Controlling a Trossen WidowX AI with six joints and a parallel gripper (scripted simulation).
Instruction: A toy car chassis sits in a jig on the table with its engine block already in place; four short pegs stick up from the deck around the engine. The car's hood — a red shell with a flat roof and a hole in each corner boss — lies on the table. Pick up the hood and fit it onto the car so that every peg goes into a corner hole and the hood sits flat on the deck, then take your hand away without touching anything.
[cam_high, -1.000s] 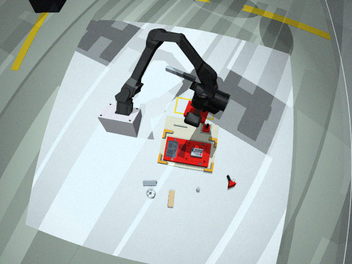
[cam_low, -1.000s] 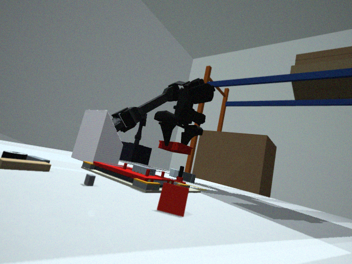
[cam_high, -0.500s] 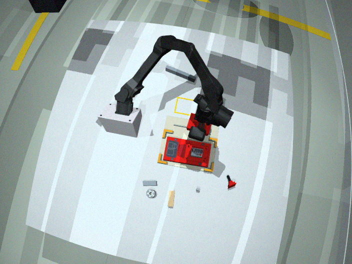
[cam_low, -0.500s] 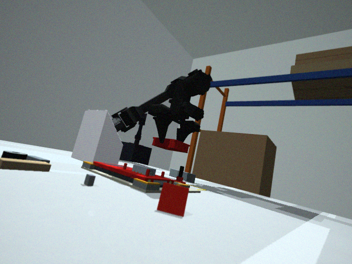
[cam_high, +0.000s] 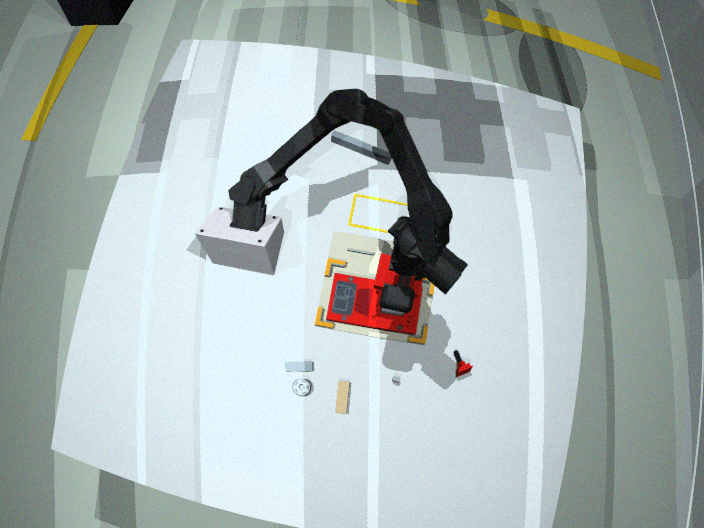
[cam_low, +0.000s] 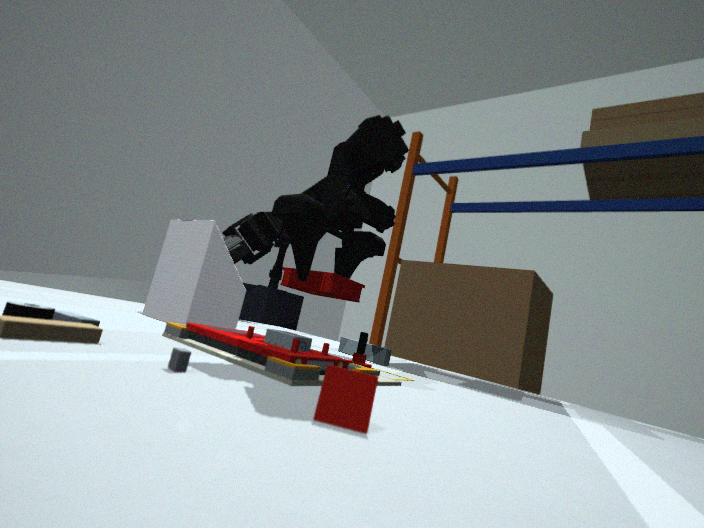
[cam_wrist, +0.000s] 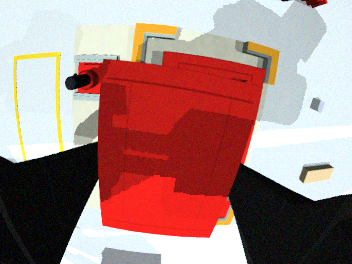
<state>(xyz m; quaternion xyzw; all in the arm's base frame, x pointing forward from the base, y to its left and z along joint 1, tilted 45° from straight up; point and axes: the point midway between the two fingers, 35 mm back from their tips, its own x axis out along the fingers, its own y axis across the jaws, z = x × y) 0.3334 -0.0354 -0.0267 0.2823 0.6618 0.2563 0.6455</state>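
Right now the grey engine block is 9 cm below my gripper tip and 4 cm to the right of it. From my gripper tip the other things lie so: red hood: 1 cm above; then wooden block: 27 cm to the right, 10 cm below, 7 cm behind.
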